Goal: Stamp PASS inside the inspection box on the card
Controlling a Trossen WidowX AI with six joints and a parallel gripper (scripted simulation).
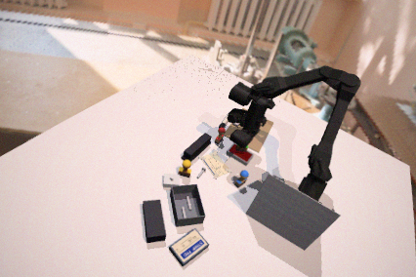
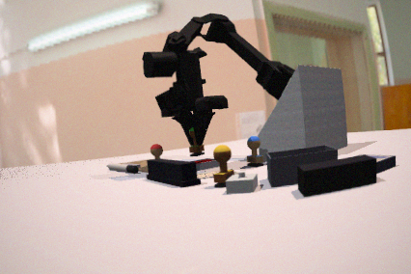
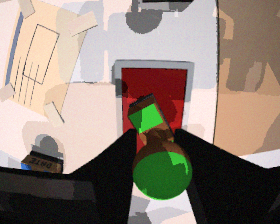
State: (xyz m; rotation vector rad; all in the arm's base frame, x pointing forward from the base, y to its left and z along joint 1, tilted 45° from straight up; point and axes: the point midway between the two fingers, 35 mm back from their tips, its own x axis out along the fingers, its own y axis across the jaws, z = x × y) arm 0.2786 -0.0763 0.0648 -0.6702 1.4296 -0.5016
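My gripper tip is now 50 mm above the red ink pad. From my gripper tip the other things lie so: red-knobbed stamp (100 mm ahead, 30 mm below); cream card (30 mm ahead, 100 mm to the left, 60 mm below); green-knobbed stamp (right at my gripper tip).
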